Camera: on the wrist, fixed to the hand. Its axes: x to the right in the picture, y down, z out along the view.
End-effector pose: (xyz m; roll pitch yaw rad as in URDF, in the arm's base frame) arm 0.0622 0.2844 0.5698 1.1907 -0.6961 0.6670
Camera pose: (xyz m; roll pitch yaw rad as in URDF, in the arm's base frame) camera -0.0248 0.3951 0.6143 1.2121 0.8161 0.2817
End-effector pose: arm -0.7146 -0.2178 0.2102 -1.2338 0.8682 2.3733
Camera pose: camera -0.6048 -0.2075 0.1120 -1.2845 -0.5999 1.8099
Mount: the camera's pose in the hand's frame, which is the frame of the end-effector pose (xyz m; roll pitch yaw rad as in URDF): 0.0286 0.0839 -0.1181 -0.0637 0.1196 -1.5506
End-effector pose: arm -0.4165 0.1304 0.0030 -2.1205 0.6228 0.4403
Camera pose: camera -0.3391 0.0071 -0.0217 -2.1522 -0.8131 1.0920
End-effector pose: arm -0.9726 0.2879 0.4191 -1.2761 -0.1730 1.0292
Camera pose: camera -0.8720 0.2832 0.3111 0.3044 -1.1314 -0.8714
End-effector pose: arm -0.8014 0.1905 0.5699 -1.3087 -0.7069 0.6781
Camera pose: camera -0.6701 0.1777 0.5036 1.0852 -0.8017 -1.8984
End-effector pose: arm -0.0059 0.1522 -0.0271 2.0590 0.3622 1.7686
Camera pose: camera -0.0839 0.2106 0.0839 -2.6423 0.8861 -2.4991
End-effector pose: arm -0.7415 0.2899 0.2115 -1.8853 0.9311 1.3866
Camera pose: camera -0.6088 0.2472 0.1627 -1.7780 -0.6058 1.6244
